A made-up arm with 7 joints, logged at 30 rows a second.
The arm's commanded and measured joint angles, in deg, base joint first. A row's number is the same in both.
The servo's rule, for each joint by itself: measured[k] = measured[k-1] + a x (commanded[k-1-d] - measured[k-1]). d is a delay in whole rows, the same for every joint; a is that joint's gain. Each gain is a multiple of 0.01, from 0.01 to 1. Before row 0 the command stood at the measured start. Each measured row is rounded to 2 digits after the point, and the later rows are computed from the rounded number. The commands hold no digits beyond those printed.
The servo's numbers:
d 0
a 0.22 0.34 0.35 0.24 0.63 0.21 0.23
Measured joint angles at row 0:
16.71 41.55 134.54 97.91 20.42 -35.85 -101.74
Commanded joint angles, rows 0 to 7:
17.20 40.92 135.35 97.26 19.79 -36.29 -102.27
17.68 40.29 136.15 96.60 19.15 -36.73 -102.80
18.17 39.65 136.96 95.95 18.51 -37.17 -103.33
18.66 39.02 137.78 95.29 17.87 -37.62 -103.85
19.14 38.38 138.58 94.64 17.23 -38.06 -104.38
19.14 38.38 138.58 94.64 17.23 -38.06 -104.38
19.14 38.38 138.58 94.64 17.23 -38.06 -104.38
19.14 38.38 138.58 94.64 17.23 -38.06 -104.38
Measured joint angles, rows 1 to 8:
16.82 41.34 134.82 97.75 20.02 -35.94 -101.86
17.01 40.98 135.29 97.47 19.47 -36.11 -102.08
17.27 40.53 135.87 97.11 18.87 -36.33 -102.37
17.58 40.02 136.54 96.67 18.24 -36.60 -102.71
17.92 39.46 137.25 96.18 17.60 -36.91 -103.09
18.19 39.09 137.72 95.81 17.37 -37.15 -103.39
18.40 38.85 138.02 95.53 17.28 -37.34 -103.62
18.56 38.69 138.22 95.32 17.25 -37.49 -103.79

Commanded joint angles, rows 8 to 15:
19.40 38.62 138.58 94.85 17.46 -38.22 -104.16
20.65 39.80 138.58 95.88 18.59 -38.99 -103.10
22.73 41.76 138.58 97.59 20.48 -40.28 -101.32
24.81 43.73 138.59 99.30 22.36 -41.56 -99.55
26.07 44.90 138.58 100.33 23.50 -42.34 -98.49
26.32 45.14 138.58 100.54 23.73 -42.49 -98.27
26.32 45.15 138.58 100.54 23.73 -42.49 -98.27
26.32 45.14 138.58 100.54 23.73 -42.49 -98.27
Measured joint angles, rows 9 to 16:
18.74 38.67 138.35 95.21 17.38 -37.64 -103.88
19.16 39.05 138.43 95.37 18.14 -37.92 -103.70
19.95 39.97 138.48 95.90 19.61 -38.42 -103.15
21.02 41.25 138.52 96.72 21.34 -39.08 -102.32
22.13 42.49 138.54 97.59 22.70 -39.76 -101.44
23.05 43.39 138.55 98.30 23.35 -40.33 -100.71
23.77 43.99 138.56 98.84 23.59 -40.78 -100.15
24.33 44.38 138.57 99.25 23.68 -41.14 -99.72

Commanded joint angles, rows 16 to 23:
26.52 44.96 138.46 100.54 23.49 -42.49 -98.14
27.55 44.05 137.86 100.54 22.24 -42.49 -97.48
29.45 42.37 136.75 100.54 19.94 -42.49 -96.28
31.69 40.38 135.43 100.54 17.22 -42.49 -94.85
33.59 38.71 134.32 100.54 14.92 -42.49 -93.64
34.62 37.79 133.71 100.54 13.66 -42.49 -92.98
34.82 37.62 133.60 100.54 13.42 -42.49 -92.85
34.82 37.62 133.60 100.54 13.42 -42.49 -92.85
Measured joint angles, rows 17 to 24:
24.81 44.58 138.53 99.56 23.56 -41.42 -99.36
25.41 44.40 138.30 99.80 22.73 -41.64 -98.93
26.30 43.71 137.76 99.98 20.97 -41.82 -98.32
27.49 42.58 136.94 100.11 18.61 -41.96 -97.52
28.83 41.26 136.02 100.21 16.29 -42.07 -96.63
30.10 40.08 135.21 100.29 14.63 -42.16 -95.79
31.14 39.24 134.65 100.35 13.87 -42.23 -95.11
31.95 38.69 134.28 100.40 13.59 -42.28 -94.59

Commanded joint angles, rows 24 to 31:
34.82 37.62 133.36 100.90 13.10 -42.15 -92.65
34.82 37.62 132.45 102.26 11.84 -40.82 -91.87
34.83 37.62 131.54 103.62 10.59 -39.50 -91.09
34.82 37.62 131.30 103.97 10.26 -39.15 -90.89
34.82 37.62 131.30 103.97 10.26 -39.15 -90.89
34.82 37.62 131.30 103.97 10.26 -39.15 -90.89
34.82 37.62 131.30 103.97 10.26 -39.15 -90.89
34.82 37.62 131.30 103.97 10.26 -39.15 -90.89
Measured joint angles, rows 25 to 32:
32.58 38.33 133.96 100.52 13.28 -42.25 -94.14
33.07 38.09 133.43 100.94 12.37 -41.95 -93.62
33.46 37.93 132.77 101.58 11.25 -41.44 -93.04
33.76 37.82 132.26 102.15 10.63 -40.96 -92.55
33.99 37.75 131.92 102.59 10.40 -40.58 -92.17
34.17 37.71 131.70 102.92 10.31 -40.28 -91.88
34.31 37.68 131.56 103.17 10.28 -40.04 -91.65
34.42 37.66 131.47 103.36 10.27 -39.85 -91.48

